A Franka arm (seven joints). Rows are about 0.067 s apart.
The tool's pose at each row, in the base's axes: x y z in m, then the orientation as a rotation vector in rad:
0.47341 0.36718 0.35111 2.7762 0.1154 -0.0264
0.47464 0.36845 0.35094 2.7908 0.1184 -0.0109
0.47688 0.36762 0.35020 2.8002 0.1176 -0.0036
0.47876 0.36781 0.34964 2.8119 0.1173 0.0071
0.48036 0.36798 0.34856 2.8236 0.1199 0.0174
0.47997 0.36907 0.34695 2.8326 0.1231 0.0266
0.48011 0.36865 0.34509 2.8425 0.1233 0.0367
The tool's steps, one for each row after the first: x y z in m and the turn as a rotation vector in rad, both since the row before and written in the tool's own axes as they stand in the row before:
0.00133 -0.00114 -0.00030 0.0141 0.0117 0.0002
0.00218 0.00071 0.00099 0.0091 0.0053 0.0017
0.00190 -0.00021 0.00049 0.0114 0.0078 0.0018
0.00162 -0.00038 0.00100 0.0115 0.0078 -0.0003
-0.00029 -0.00156 0.00118 0.0089 0.0070 -0.0009
0.00009 -0.00015 0.00190 0.0097 0.0073 0.0013

